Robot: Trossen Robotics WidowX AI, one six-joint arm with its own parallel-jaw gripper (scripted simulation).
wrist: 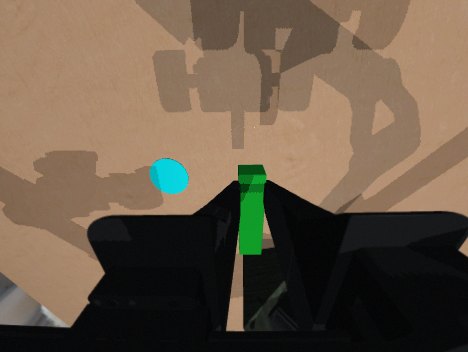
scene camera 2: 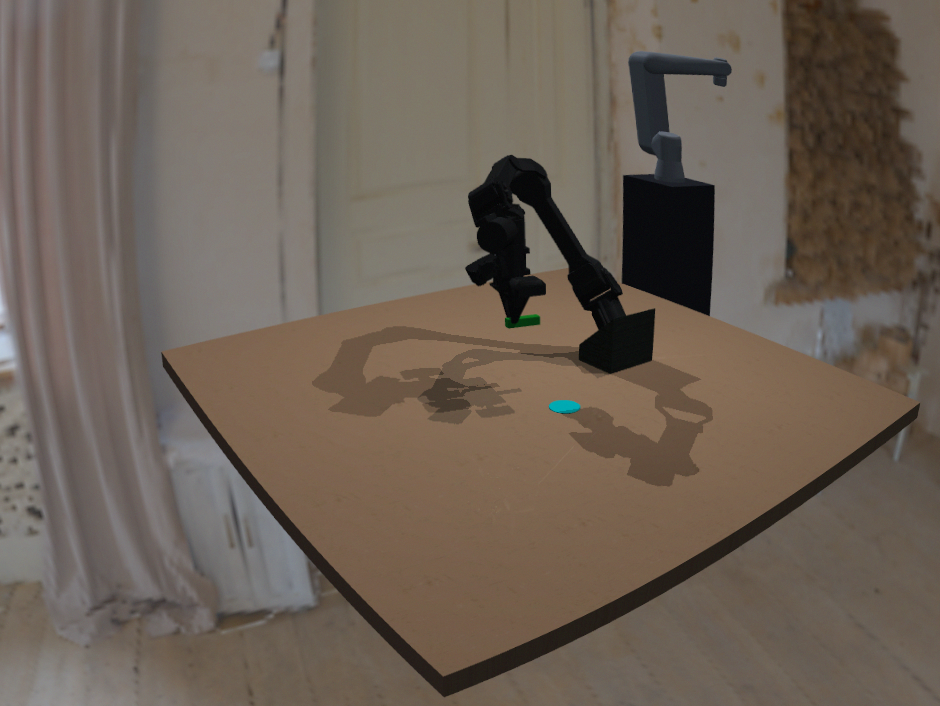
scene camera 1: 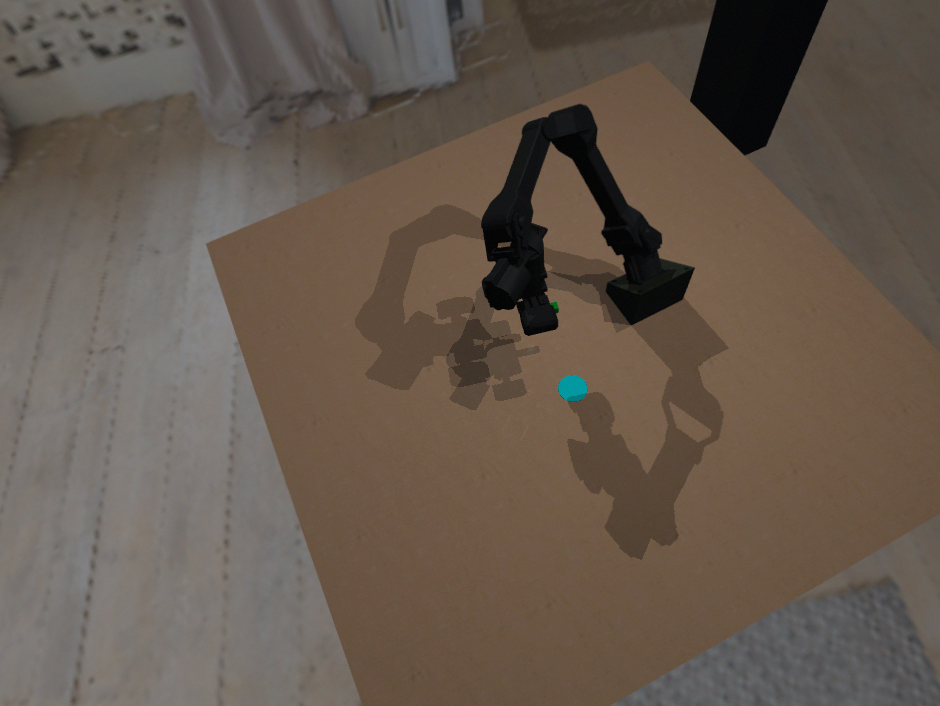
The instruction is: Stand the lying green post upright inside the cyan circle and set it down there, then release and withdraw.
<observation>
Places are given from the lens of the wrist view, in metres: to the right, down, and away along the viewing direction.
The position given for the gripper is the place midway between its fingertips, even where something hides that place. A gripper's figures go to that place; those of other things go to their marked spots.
gripper (wrist: 251, 187): 0.01, 0.01, 0.11
green post (wrist: 251, 177): 0.01, 0.00, 0.10
cyan circle (wrist: 169, 176): -0.10, 0.00, 0.26
The marked spots on the green post and the cyan circle are 0.20 m apart.
</observation>
